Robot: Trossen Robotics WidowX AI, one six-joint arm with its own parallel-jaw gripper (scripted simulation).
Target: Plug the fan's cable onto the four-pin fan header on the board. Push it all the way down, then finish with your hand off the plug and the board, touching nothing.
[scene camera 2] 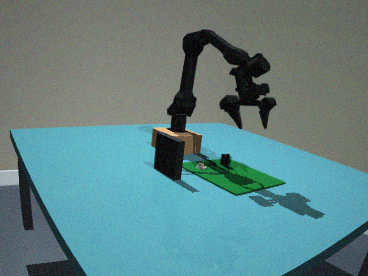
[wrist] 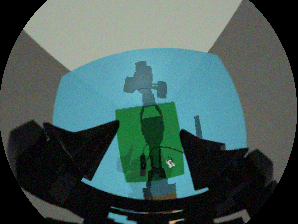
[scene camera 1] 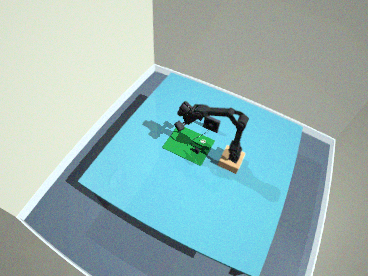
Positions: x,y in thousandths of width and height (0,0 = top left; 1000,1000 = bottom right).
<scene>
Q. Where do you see a green board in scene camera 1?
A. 488,520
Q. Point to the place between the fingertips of my gripper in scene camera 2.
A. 689,466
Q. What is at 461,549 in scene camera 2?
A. A black square fan.
</scene>
